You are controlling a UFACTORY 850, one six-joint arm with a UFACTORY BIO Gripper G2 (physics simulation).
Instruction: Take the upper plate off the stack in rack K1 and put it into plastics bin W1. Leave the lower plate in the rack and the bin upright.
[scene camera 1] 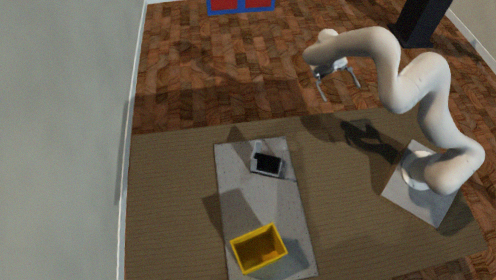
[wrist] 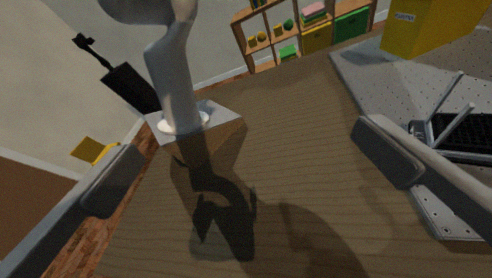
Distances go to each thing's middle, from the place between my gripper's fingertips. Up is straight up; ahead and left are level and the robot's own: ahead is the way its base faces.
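Scene:
I see that the yellow bin W1 [scene camera 1: 263,246] is a long way ahead of my hand now, and a long way to the left of it too, while being a good way below it.

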